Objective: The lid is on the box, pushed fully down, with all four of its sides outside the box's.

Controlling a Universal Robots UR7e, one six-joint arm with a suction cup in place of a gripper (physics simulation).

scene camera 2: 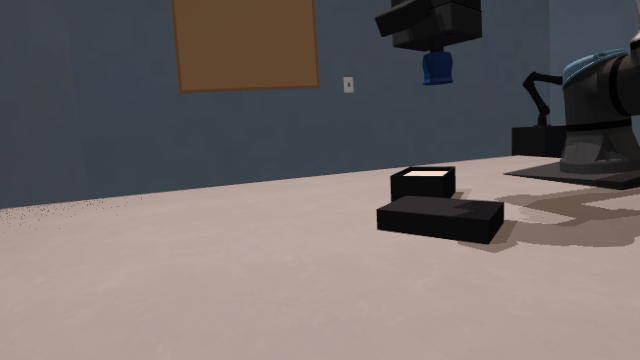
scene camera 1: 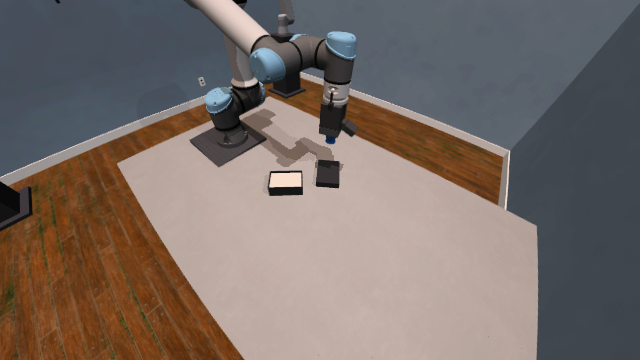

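Seen in the pictures: hand, its tool point: (scene camera 2: 438, 82) (scene camera 1: 330, 141); arm's base, origin of its link: (scene camera 2: 600, 168) (scene camera 1: 232, 137).
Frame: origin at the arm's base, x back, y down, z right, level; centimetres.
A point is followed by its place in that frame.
Observation:
The open box (scene camera 1: 285, 190) {z 6.2, x -44.8, y -1.2 cm} (scene camera 2: 420, 189) {z -1.7, x -45.9, y -0.8 cm} is black with a cream inside and stands upright on the light mat. The black lid (scene camera 1: 328, 174) {z -11.2, x -51.4, y -0.9 cm} (scene camera 2: 435, 220) {z -16.1, x -53.3, y -0.2 cm} lies flat on the mat beside the box, top side up, to its right in scene camera 1 and in front of it in scene camera 2. A gap shows between them in scene camera 1. My gripper, a blue suction cup (scene camera 1: 330, 140) (scene camera 2: 438, 83), hangs in the air above the lid, clear of it, open and holding nothing. In scene camera 2 the lid hides the lower front of the box.
The robot's base plate (scene camera 1: 210, 150) {z 12.2, x -0.1, y 0.6 cm} (scene camera 2: 595, 179) {z -6.4, x -11.3, y 0.5 cm} stands on the mat (scene camera 1: 350, 280) {z 15.3, x -80.3, y 1.8 cm} (scene camera 2: 250, 280) {z -18.6, x -74.2, y 1.8 cm} behind the box in scene camera 1. A dark pedestal (scene camera 1: 287, 86) stands by the wall at the back. The arm's shadow falls on the mat beside the lid.

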